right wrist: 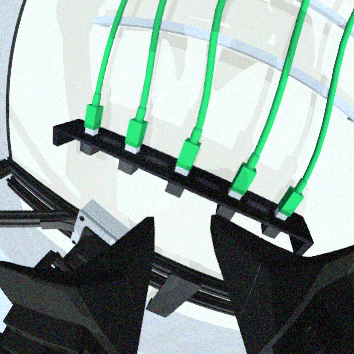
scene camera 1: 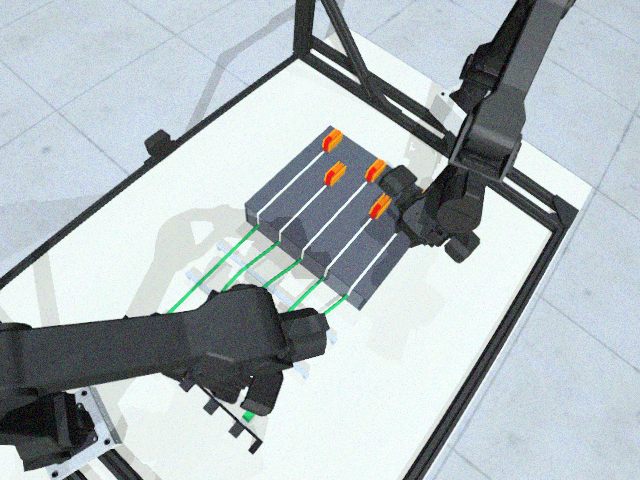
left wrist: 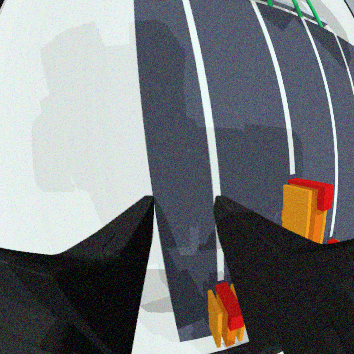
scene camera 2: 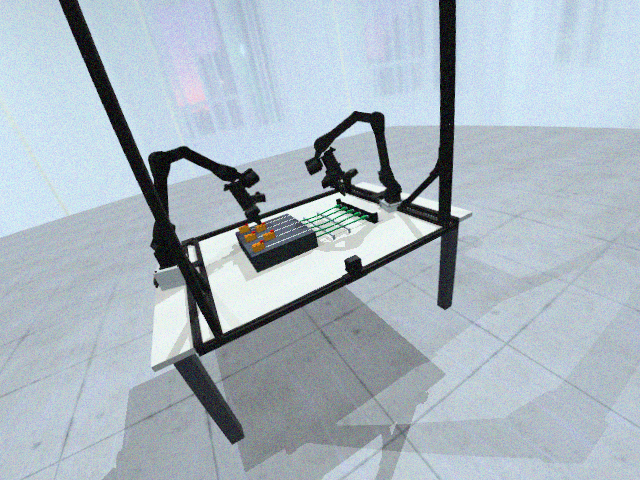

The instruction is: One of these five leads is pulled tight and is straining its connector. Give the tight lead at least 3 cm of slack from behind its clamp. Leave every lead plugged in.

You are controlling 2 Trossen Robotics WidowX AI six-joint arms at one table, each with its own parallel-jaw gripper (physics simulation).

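Frame: origin at the left arm's base, x ahead, y left, z up, level; centimetres.
Seen in the pictures: left gripper, between the fingertips: (scene camera 1: 403, 239) (left wrist: 184, 203); right gripper, between the fingertips: (right wrist: 182, 222) (scene camera 2: 347, 195); left arm's base, origin of its link: (scene camera 1: 467, 100) (scene camera 2: 170, 263); right arm's base, origin of its link: (right wrist: 97, 247) (scene camera 1: 70, 432) (scene camera 2: 393, 200).
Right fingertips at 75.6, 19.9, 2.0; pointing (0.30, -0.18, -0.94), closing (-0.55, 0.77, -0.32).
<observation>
Pixels of each thing's top centre, then the offset from my right fingertips to it, as dx, dy, dz. "spot": a spot on its surface instead.
- black connector rail, a spot on its surface: (right wrist: 160, 161) spot: +2.0, -3.5, -7.4
- leftmost lead, a spot on its surface: (scene camera 1: 211, 269) spot: -10.0, -15.9, -6.9
- outer clamp, a spot on its surface: (left wrist: 227, 315) spot: -46.8, -4.6, -0.8
- white lead, a spot on its surface: (left wrist: 206, 110) spot: -36.2, -1.7, -3.0
- small black block, a spot on its surface: (scene camera 1: 159, 144) (scene camera 2: 351, 258) spot: -13.6, -43.7, -4.8
Green leads run from a black connector rail (right wrist: 160, 161) to a dark grey box (scene camera 1: 289, 206) (scene camera 2: 289, 251), where they continue white to orange clamps with red parts. In scene camera 1, the leftmost lead (scene camera 1: 211, 269) looks straight; the others bend. Its clamp (scene camera 1: 332, 140) is at the box's top corner. Green plugs (right wrist: 188, 156) sit in the rail. My left gripper (left wrist: 184, 203) (scene camera 2: 256, 219) is open and empty above the box edge, near an outer clamp (left wrist: 227, 315) and white lead (left wrist: 206, 110). My right gripper (right wrist: 182, 222) is open and empty above the rail side; its arm hides lead parts in scene camera 1.
Pale bars (right wrist: 240, 49) (scene camera 1: 258, 276) cross near the leads between box and rail. Another clamp (left wrist: 302, 210) stands beside the left gripper's finger. A black frame (scene camera 1: 485, 330) (scene camera 2: 305, 305) borders the table, with a small black block (scene camera 1: 159, 144) (scene camera 2: 353, 264) at one edge.
</observation>
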